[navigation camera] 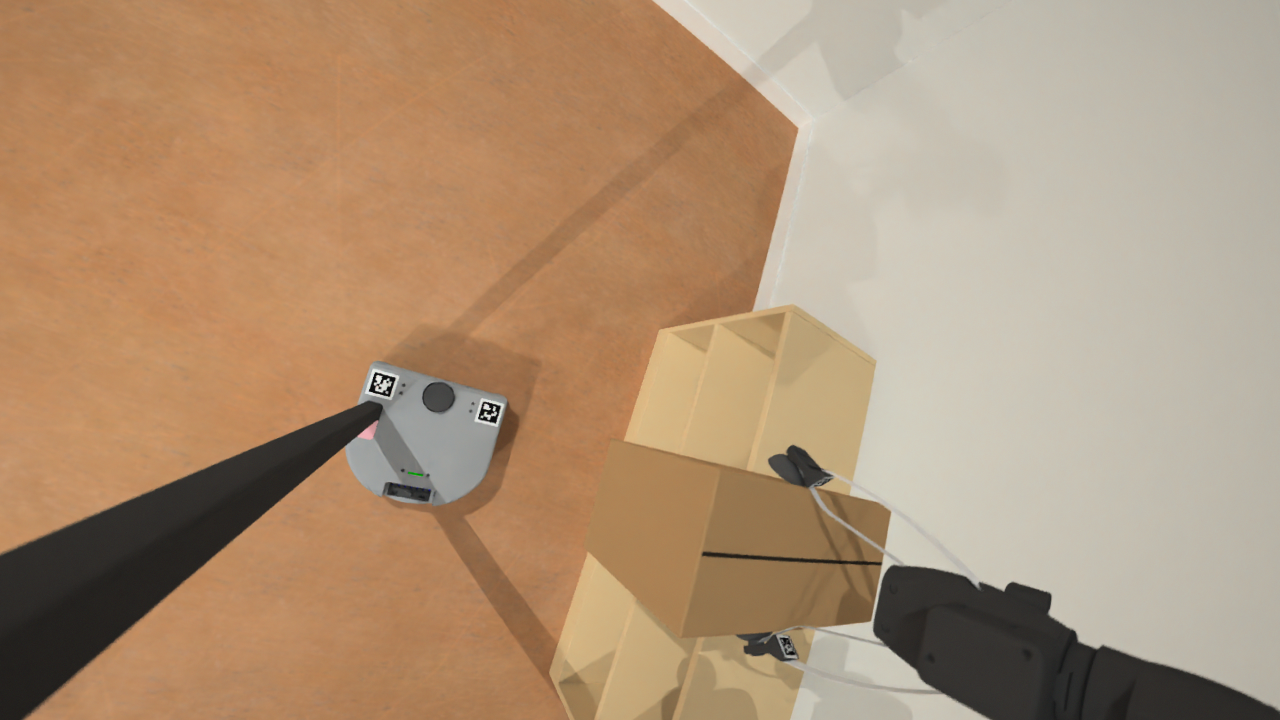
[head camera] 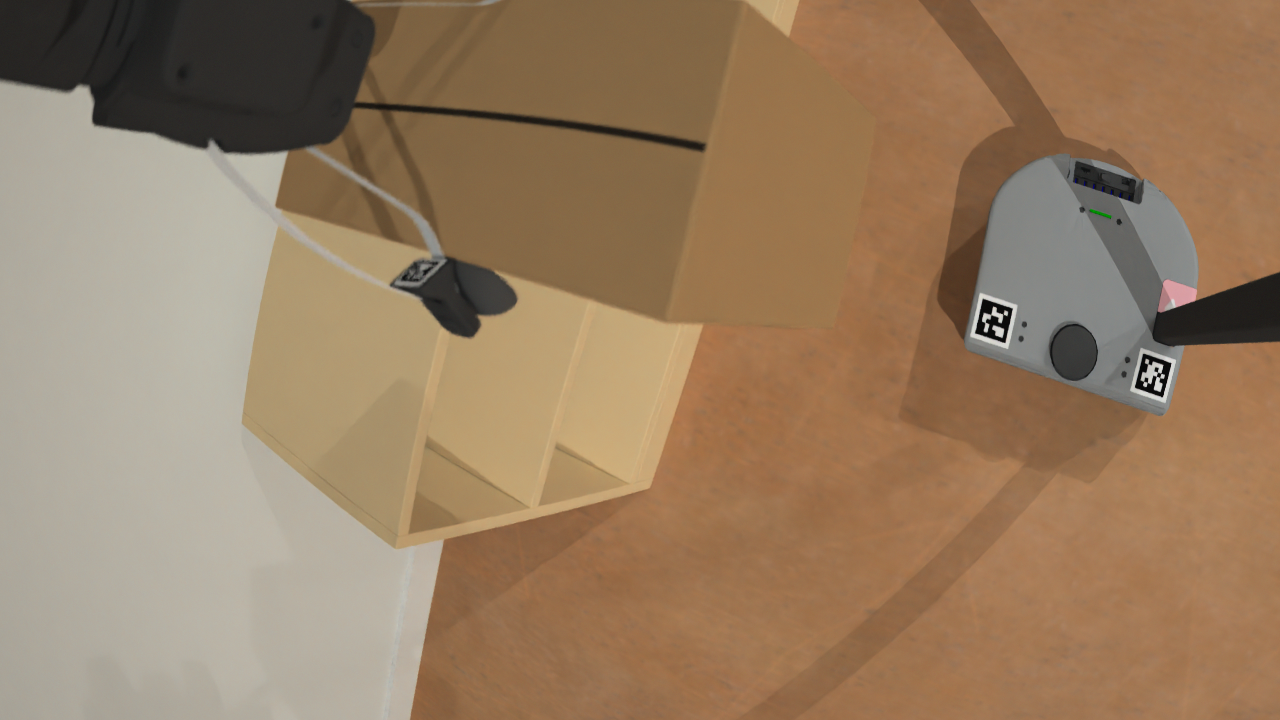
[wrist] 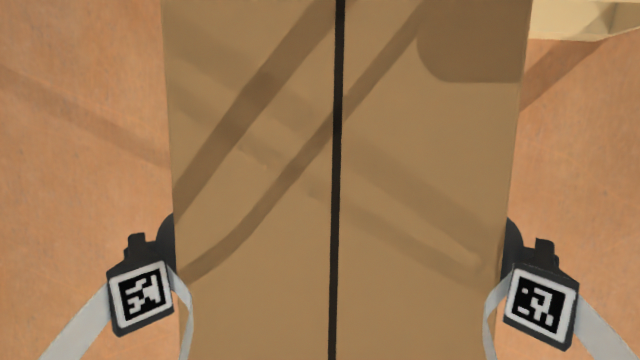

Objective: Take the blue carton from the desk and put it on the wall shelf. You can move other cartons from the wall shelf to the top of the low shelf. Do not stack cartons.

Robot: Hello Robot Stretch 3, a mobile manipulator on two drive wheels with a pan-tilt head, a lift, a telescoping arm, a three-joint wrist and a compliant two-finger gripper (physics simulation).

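A large brown carton (head camera: 554,214) (navigation camera: 653,528) (wrist: 425,125) with a black stripe is held in the air by my gripper (head camera: 483,147) (navigation camera: 776,555) (wrist: 336,239). The fingers press on its two opposite sides; in the head view one finger is cut off or hidden. The low shelf (head camera: 331,313) (navigation camera: 823,394) is a light wood unit on the floor against the wall. It also shows at the top right corner of the wrist view (wrist: 570,22). The carton hides the low shelf's middle part in the head and navigation views. The blue carton, the desk and the wall shelf do not show.
My grey base (head camera: 1029,250) (navigation camera: 447,456) stands on the brown floor (head camera: 805,573) (navigation camera: 223,223), in front of the low shelf. My black mast (head camera: 1226,308) (navigation camera: 223,483) rises from it. A pale wall (head camera: 134,402) (navigation camera: 1074,313) runs behind the low shelf and meets another wall at a corner.
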